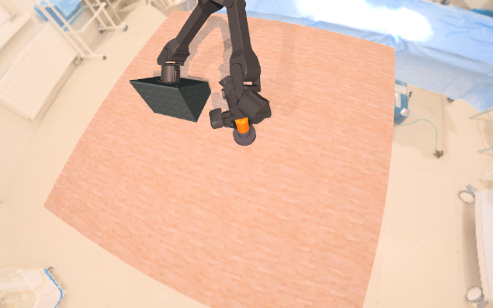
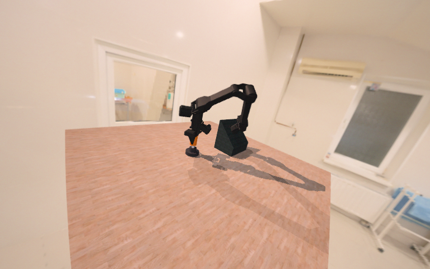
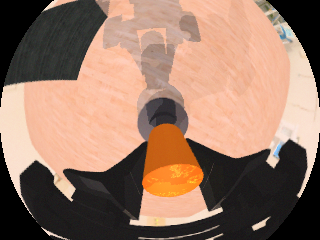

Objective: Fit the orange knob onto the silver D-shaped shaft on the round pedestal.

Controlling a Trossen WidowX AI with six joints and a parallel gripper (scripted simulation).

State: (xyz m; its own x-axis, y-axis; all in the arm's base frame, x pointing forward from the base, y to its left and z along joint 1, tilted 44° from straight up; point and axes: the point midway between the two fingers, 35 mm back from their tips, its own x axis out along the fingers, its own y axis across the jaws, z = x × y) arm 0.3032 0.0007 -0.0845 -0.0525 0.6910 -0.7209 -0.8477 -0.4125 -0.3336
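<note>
My gripper tip is 40 mm above the pedestal. From my gripper tip the other things lie so: orange knob (30 mm above).
</note>
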